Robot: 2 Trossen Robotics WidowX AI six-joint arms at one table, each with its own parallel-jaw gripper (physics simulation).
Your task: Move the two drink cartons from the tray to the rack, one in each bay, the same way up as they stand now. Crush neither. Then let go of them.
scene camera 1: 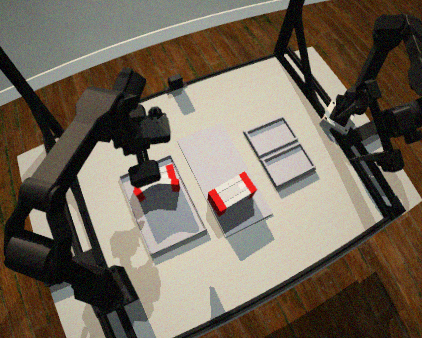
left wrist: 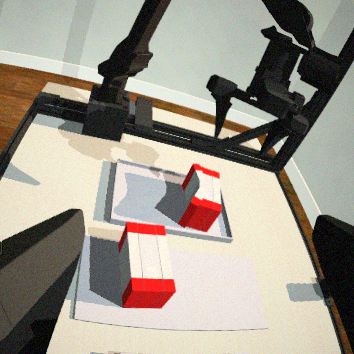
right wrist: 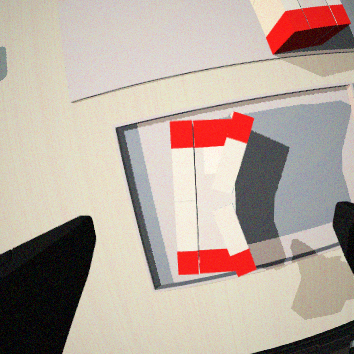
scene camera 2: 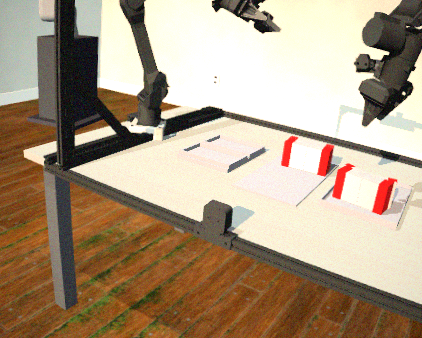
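Where they show: left gripper, fingertip midpoint: (scene camera 1: 342, 139) (left wrist: 203, 225) (scene camera 2: 273, 25); right gripper, fingertip midpoint: (scene camera 1: 152, 157) (left wrist: 238, 146) (right wrist: 218, 222) (scene camera 2: 371, 123); left arm's base at its link origin: (scene camera 2: 148, 123); right arm's base at its link origin: (scene camera 1: 105, 291) (left wrist: 109, 96).
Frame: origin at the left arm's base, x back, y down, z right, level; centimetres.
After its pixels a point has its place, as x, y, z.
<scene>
One red-and-white carton (scene camera 1: 162, 176) {-52.8, -3.8, 36.1} (scene camera 2: 360, 190) {-52.9, -0.9, 40.0} (left wrist: 207, 187) {-54.2, -3.8, 37.5} (right wrist: 185, 200) {-53.3, -3.8, 39.2} is in the tray (scene camera 1: 180, 244) {-64.6, 2.5, 22.6} (left wrist: 195, 235) {-48.3, 2.8, 32.9} (right wrist: 136, 205) {-51.2, 3.0, 44.0}, its red ends facing sideways. One long side looks bent inward in the right wrist view. The other carton (scene camera 1: 232, 192) {-45.8, -3.6, 17.5} (scene camera 2: 306, 156) {-44.3, -1.0, 20.6} (left wrist: 146, 255) {-45.5, -3.6, 17.2} (right wrist: 312, 20) {-49.8, -3.6, 20.8} is on the flat panel (scene camera 1: 207, 150) (scene camera 2: 275, 182) (left wrist: 215, 290) (right wrist: 150, 45) and looks straight-sided. The two-bay rack (scene camera 1: 280, 149) {-22.8, 2.6, 12.3} (scene camera 2: 247, 157) {-29.5, 2.5, 15.7} holds no carton. My right gripper (scene camera 1: 144, 172) (scene camera 2: 367, 122) {-53.0, -15.7, 37.4} (right wrist: 218, 222) {-53.0, -15.7, 37.4} is open, above the tray carton. My left gripper (scene camera 2: 270, 27) {-33.8, -32.3, 2.7} (left wrist: 203, 225) {-33.8, -32.3, 2.7} is open, high and away from both cartons.
The panel lies between the tray and the rack. A small black block (scene camera 1: 175, 81) {-22.2, -1.3, 53.9} (scene camera 2: 217, 216) {-21.2, -0.3, 56.2} sits on the table's edge. Black frame posts and rails stand at the table's sides, near both arm bases.
</scene>
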